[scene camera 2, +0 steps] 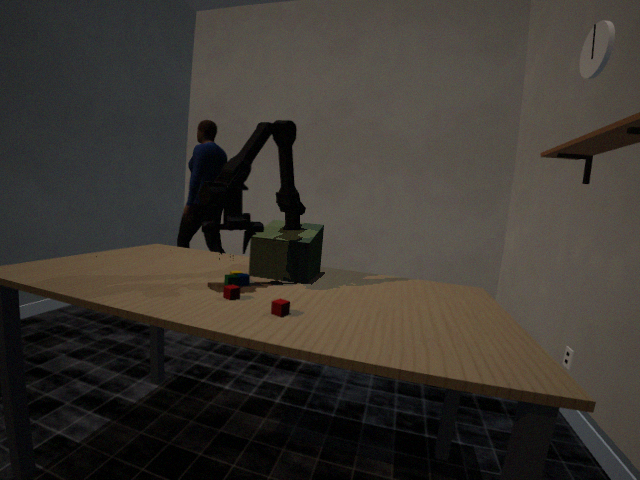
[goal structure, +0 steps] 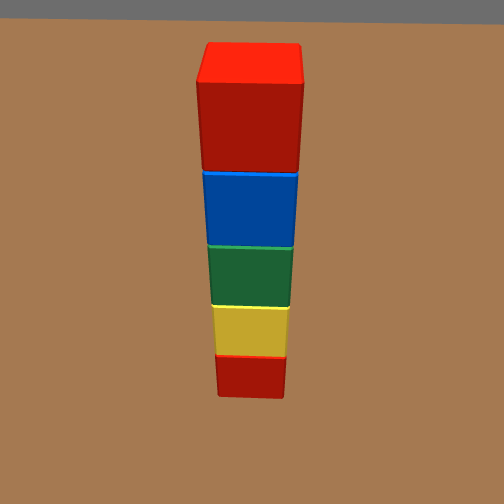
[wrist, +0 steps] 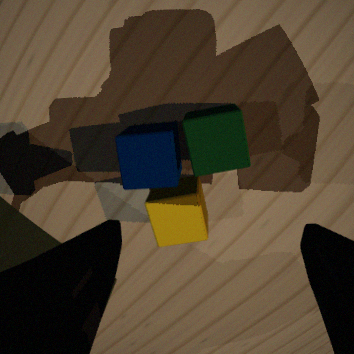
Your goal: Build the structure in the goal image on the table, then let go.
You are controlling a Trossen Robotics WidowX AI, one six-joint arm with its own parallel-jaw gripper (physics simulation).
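Places are measured from the arm's base along level axes (x ahead, y left, z up), in metres.
Where they show: gripper, fingertip midpoint: [scene camera 2: 232, 253] [wrist: 214, 235]; arm's base at its link origin: [scene camera 2: 292, 227].
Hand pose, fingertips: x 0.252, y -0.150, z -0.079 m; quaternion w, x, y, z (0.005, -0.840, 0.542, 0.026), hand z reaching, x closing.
Observation:
Things, the pixels of their top centre, and the offset from my fingertips. Level surfaces: height alone.
- green cube at its top centre: [wrist: 216, 143] [scene camera 2: 231, 275] dy +0.004, dx +0.016, dz -0.067 m
- blue cube at its top centre: [wrist: 145, 161] [scene camera 2: 243, 274] dy +0.035, dx -0.011, dz -0.067 m
- yellow cube at its top centre: [wrist: 176, 222] [scene camera 2: 236, 271] dy +0.003, dx -0.038, dz -0.067 m
- wooden table at its surface level: dz -0.100 m
A green cube [scene camera 2: 232, 279] [wrist: 216, 142] and a blue cube [scene camera 2: 242, 279] [wrist: 149, 160] sit side by side on the table, slightly askew, with a narrow gap in the wrist view. A yellow cube [scene camera 2: 236, 272] [wrist: 179, 222] is close behind them in the scene view and below them in the wrist view. Two separate red cubes lie nearer the front: one red cube [scene camera 2: 231, 292] near the group, another red cube [scene camera 2: 280, 307] farther right. My gripper [scene camera 2: 232, 251] [wrist: 214, 235] is open and empty, above the table over the coloured group. The yellow cube shows between the fingers' lines in the wrist view.
A green box [scene camera 2: 273, 257] [wrist: 20, 242] stands behind and right of the coloured cubes, beneath the arm's base. The wooden table [scene camera 2: 413, 330] has its front edge beyond the red cubes. A person [scene camera 2: 206, 160] stands behind the table. Arm shadows fall around the cubes.

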